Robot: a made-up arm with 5 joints.
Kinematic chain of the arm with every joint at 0, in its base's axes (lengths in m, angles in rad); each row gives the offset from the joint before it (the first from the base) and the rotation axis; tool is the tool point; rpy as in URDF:
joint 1: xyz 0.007 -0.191 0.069 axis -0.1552 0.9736 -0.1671
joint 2: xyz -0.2 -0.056 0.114 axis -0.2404 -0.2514 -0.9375
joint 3: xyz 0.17 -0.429 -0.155 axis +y
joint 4: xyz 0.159 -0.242 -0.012 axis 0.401 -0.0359 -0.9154
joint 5: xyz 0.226 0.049 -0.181 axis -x
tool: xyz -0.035 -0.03 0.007 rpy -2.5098 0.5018 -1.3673
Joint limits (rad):
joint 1: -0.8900..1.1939
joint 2: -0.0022..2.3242
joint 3: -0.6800..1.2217
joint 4: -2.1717..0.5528
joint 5: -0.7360..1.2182
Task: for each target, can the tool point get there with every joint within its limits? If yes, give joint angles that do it. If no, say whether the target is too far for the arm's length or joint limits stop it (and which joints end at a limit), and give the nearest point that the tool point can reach.
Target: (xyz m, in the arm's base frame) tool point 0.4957 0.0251 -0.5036
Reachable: no: joint limits stop it (at a limit: joint 1, joint 2, joint 3, joint 5) | nearest point -0.1956 -0.1325 -0.7448 | short by 0.749 m
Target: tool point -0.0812 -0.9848 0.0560
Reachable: yes | joints 0.9014 0.3371 -0.1796 -1.0527 -0.1805
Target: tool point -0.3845 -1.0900 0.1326
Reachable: yes | joints 0.0624 1.0045 -0.0262 -0.2030 0.5037
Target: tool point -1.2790 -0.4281 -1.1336
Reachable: no: too far | nearest point -0.8139 -0.4026 -0.6973 | short by 0.638 m
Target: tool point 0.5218 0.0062 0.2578
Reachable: no: joint limits stop it (at a limit: joint 1, joint 2, joint 5) | nearest point 0.4342 -0.7340 0.1170 | short by 0.759 m
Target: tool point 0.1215 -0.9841 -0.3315
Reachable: yes | joints -0.6303 0.5284 0.7872 -0.0474 0.8755
